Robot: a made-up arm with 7 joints.
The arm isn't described. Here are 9 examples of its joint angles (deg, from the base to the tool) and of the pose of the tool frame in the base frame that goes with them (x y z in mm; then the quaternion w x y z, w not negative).
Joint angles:
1: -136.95 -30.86 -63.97 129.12 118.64 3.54 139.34
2: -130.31 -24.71 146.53 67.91 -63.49 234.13 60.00
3: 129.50 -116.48 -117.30 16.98 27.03 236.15 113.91
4: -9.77 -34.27 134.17 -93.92 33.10 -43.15 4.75
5: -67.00 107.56 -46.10 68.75 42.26 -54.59 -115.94
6: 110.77 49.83 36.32 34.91 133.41 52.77 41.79
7: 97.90 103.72 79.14 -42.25 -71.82 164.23 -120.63
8: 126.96 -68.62 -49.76 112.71 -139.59 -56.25 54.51
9: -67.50 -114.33 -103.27 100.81 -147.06 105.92 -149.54
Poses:
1: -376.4 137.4 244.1 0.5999 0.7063 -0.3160 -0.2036
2: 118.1 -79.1 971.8 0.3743 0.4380 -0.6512 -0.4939
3: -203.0 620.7 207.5 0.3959 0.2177 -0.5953 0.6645
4: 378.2 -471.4 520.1 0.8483 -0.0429 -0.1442 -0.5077
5: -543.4 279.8 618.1 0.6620 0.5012 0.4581 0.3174
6: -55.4 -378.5 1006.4 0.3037 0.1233 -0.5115 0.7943
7: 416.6 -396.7 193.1 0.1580 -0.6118 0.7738 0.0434
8: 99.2 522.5 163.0 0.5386 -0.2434 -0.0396 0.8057
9: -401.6 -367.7 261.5 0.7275 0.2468 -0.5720 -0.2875
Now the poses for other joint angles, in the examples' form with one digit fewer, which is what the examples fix.
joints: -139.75 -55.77 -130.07 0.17 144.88 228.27 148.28
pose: -573 -262 695 0.039 -0.455 -0.488 -0.744
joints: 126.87 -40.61 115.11 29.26 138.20 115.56 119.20
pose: -283 109 980 0.847 0.200 -0.454 -0.192
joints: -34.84 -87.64 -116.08 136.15 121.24 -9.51 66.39
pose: -299 -290 449 0.211 0.371 0.822 -0.378
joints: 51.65 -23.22 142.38 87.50 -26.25 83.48 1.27
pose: -247 6 952 0.789 0.103 -0.605 0.000
